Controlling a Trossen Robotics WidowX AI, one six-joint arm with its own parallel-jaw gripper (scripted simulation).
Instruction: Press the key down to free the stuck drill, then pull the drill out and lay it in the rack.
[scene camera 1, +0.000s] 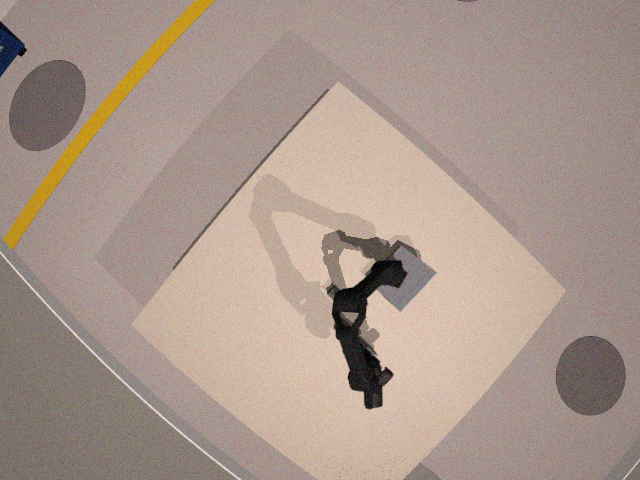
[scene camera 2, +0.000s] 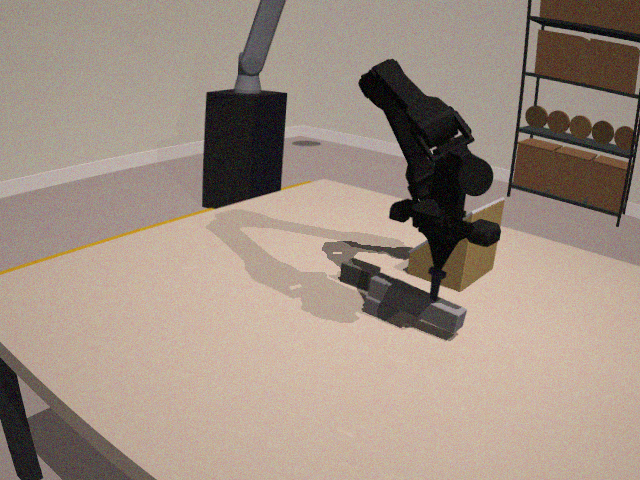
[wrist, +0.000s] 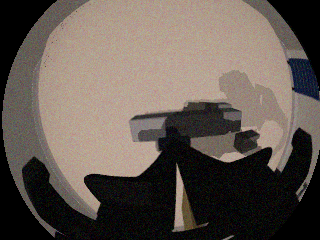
Note:
In view: my gripper (scene camera 2: 437, 270).
My gripper also shows in the wrist view (wrist: 174, 145).

